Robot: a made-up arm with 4 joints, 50 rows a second.
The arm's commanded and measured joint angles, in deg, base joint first. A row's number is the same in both.
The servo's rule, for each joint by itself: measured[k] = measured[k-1] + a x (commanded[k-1-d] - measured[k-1]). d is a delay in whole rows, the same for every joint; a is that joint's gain. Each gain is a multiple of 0.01, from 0.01 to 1. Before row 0 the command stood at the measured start. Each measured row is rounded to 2 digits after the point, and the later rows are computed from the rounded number. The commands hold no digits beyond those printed.
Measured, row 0: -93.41 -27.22 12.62 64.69
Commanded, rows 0 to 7: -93.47 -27.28 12.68 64.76; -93.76 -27.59 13.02 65.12; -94.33 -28.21 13.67 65.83; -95.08 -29.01 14.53 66.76; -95.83 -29.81 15.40 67.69; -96.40 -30.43 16.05 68.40; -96.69 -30.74 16.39 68.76; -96.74 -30.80 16.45 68.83
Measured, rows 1 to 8: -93.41 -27.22 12.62 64.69; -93.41 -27.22 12.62 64.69; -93.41 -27.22 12.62 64.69; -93.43 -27.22 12.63 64.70; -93.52 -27.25 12.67 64.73; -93.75 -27.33 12.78 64.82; -94.12 -27.46 12.97 64.98; -94.60 -27.65 13.24 65.20
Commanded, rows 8 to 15: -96.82 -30.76 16.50 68.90; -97.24 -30.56 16.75 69.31; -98.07 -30.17 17.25 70.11; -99.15 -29.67 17.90 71.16; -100.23 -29.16 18.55 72.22; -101.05 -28.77 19.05 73.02; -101.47 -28.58 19.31 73.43; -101.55 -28.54 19.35 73.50
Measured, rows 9 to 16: -95.10 -27.87 13.55 65.46; -95.55 -28.10 13.86 65.72; -95.88 -28.32 14.14 65.97; -96.14 -28.52 14.40 66.20; -96.45 -28.68 14.66 66.45; -96.90 -28.80 14.94 66.74; -97.53 -28.87 15.27 67.09; -98.29 -28.89 15.63 67.50
